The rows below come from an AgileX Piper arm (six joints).
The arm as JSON. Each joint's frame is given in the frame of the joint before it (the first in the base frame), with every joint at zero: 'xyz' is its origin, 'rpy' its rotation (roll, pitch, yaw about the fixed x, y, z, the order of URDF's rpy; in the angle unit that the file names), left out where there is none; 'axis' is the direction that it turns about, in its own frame. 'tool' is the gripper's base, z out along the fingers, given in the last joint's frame.
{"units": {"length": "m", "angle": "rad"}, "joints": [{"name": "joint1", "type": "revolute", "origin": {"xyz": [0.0, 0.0, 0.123]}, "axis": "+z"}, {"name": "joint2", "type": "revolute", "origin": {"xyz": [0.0, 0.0, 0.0], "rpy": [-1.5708, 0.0, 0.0]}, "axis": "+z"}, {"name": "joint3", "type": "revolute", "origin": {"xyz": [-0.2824, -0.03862, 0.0]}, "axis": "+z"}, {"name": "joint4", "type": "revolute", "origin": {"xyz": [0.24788, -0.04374, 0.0], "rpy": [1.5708, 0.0, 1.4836]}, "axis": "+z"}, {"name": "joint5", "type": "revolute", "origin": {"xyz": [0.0, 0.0, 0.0], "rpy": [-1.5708, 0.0, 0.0]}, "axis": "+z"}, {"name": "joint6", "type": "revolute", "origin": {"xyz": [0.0, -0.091, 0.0], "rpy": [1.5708, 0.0, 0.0]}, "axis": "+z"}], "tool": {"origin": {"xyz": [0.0, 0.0, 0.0]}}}
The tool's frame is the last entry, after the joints.
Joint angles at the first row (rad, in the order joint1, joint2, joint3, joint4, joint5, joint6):
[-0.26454 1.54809 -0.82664 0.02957 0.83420 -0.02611]
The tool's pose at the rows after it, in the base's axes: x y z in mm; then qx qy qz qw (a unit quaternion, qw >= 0):
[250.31, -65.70, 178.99, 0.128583, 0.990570, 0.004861, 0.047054]
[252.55, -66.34, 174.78, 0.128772, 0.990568, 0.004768, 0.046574]
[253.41, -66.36, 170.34, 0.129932, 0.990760, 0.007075, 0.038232]
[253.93, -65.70, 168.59, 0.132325, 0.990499, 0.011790, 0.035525]
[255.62, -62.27, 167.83, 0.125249, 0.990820, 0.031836, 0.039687]
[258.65, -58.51, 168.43, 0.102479, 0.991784, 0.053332, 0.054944]
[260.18, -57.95, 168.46, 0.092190, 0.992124, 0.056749, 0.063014]
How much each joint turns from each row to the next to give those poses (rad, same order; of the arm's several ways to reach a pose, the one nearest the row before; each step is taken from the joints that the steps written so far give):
[0.00000 0.02232 0.00090 0.00092 -0.01262 0.00000]
[0.00000 0.01670 -0.00001 0.00000 -0.01578 -0.00001]
[0.00000 0.01701 -0.00002 0.00311 0.00021 0.00001]
[0.00002 0.00676 0.00001 0.01172 0.00000 -0.00309]
[-0.00001 0.00379 0.00001 0.05778 -0.00424 -0.05308]
[-0.00002 0.00000 -0.00001 0.07126 -0.01689 -0.09467]
[0.00001 0.00084 -0.00002 0.01734 -0.01289 -0.03341]

